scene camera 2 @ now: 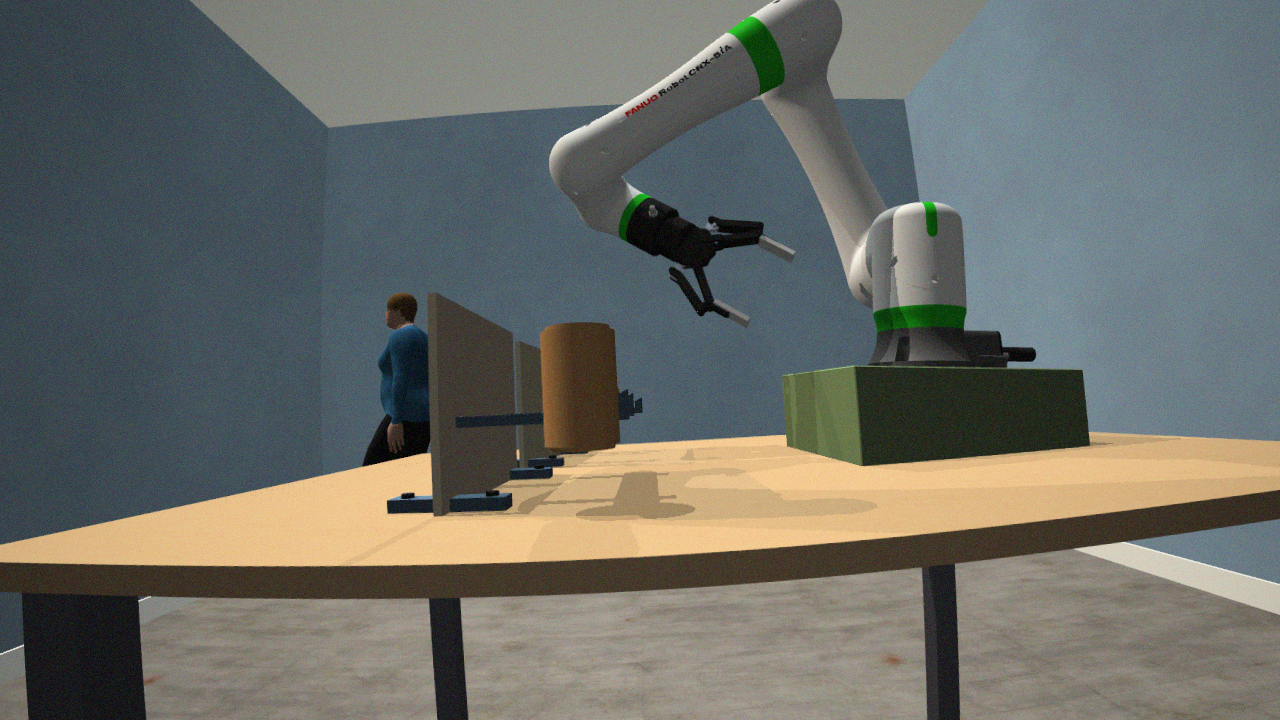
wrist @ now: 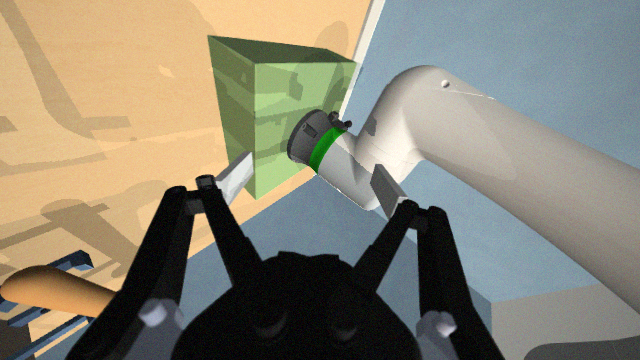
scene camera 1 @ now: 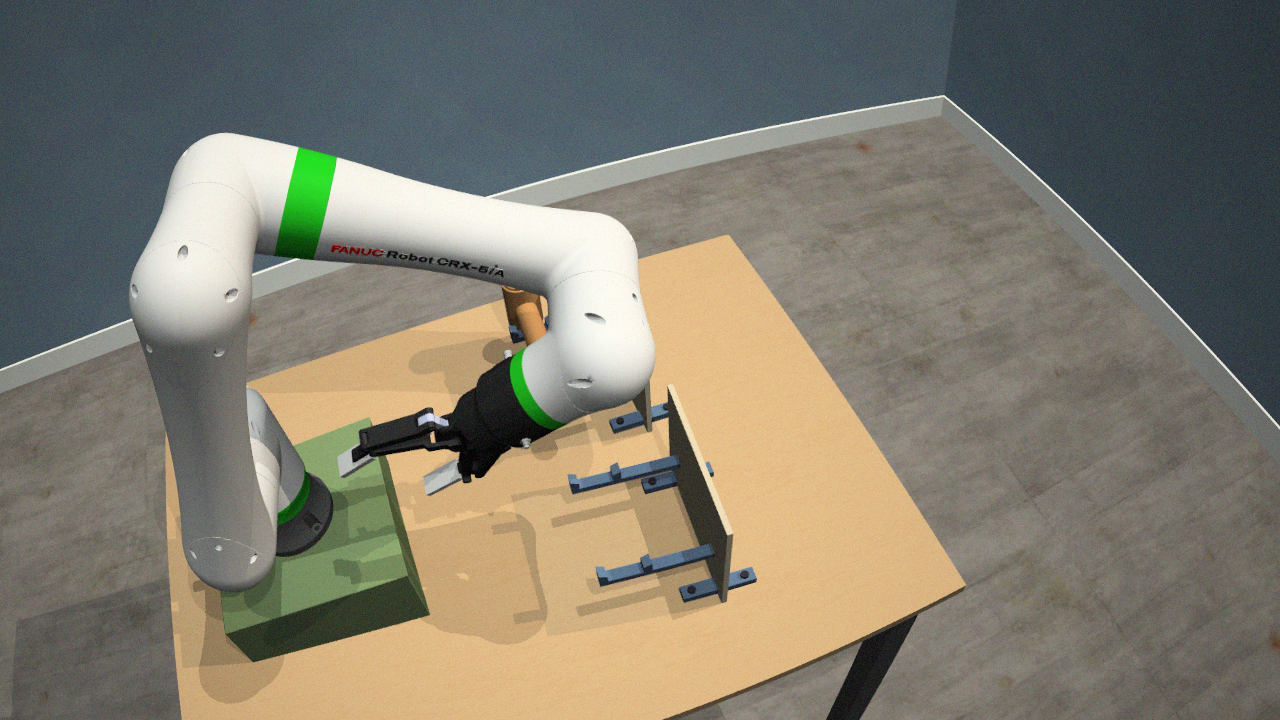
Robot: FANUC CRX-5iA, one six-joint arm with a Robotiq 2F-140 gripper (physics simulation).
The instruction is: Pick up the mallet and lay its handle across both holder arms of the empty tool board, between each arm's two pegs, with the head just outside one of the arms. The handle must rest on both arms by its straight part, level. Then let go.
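Frame: origin at the arm's base, x right, y ahead, z up, level; centimetres.
Seen in the pictures: gripper, fingertip midpoint: (scene camera 2: 771, 289) (wrist: 313, 168) (scene camera 1: 385, 477); arm's base, link origin: (scene camera 2: 920, 372) (wrist: 307, 136) (scene camera 1: 291, 515).
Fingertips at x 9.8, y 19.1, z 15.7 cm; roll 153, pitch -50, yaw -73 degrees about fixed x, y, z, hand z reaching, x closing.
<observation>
Offsets run from my fingertips to a thing's middle. Level surfaces: height alone.
The mallet @[dx -31.5, dy +26.0, dz -16.3 cm] (scene camera 1: 529, 318) (scene camera 2: 580, 386) (wrist: 55, 292) is orange-brown, with a thick cylindrical head. It is at the other tool board @[dx -29.5, dy +33.4, dz -17.0 cm] (scene camera 2: 469, 402), its head outside that board's near arm in scene camera 2; much of its handle is hidden. The empty tool board @[dx +3.6, dy +34.6, dz -17.1 cm] (scene camera 1: 698, 492) (scene camera 2: 528, 385) stands upright, its two blue arms (scene camera 1: 631, 474) (scene camera 1: 662, 561) level and bare, each with a peg at the tip and one further in. My gripper (scene camera 1: 399, 469) (scene camera 2: 755, 280) (wrist: 313, 168) is wide open and empty, high above the table, tilted toward the robot's base and away from the mallet.
The green base block (scene camera 1: 331, 573) (scene camera 2: 971, 416) (wrist: 280, 100) carries the arm on the table @[dz -26.7 cm] (scene camera 1: 805, 429) (scene camera 2: 268, 528). Blue feet (scene camera 1: 693, 591) (scene camera 2: 483, 502) support the boards. A person in a blue top (scene camera 2: 407, 371) stands beyond the table. The robot's forearm hides part of the other board in scene camera 1.
</observation>
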